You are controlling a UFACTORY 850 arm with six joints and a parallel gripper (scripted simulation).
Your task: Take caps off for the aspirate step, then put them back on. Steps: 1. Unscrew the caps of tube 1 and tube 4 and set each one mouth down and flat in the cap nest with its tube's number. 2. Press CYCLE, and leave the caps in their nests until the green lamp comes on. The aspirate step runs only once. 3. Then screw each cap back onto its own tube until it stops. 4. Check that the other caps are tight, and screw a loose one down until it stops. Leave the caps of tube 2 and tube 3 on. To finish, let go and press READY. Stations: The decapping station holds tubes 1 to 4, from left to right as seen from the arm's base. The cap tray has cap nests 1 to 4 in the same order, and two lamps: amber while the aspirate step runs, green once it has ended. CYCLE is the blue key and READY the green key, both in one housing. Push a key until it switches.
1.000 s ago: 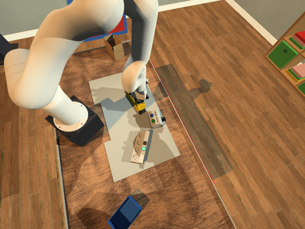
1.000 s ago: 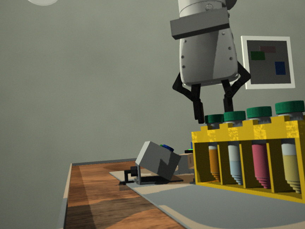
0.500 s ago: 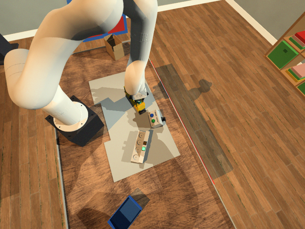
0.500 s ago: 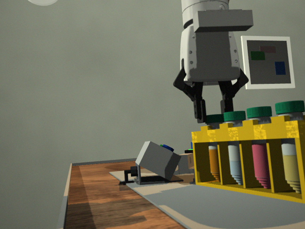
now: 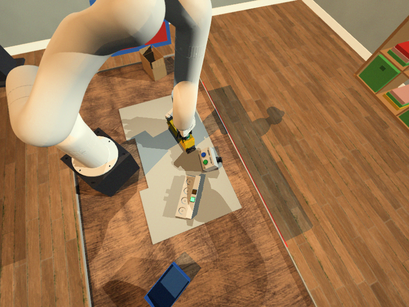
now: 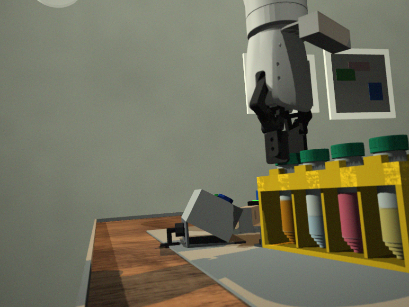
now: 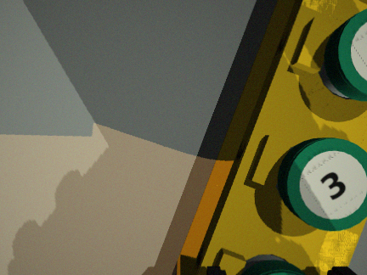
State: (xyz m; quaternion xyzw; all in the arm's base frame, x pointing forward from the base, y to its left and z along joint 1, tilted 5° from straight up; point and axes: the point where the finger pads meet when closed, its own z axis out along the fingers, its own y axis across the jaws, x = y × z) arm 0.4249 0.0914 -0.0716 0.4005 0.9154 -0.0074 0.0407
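Now: the green cap 10 mm below my hand. Also, from my hand: blue cycle key (70 mm ahead, 110 mm to the right, 60 mm below); then grey key housing (90 mm ahead, 130 mm to the right, 80 mm below); then green key (70 mm ahead, 150 mm to the right, 60 mm below).
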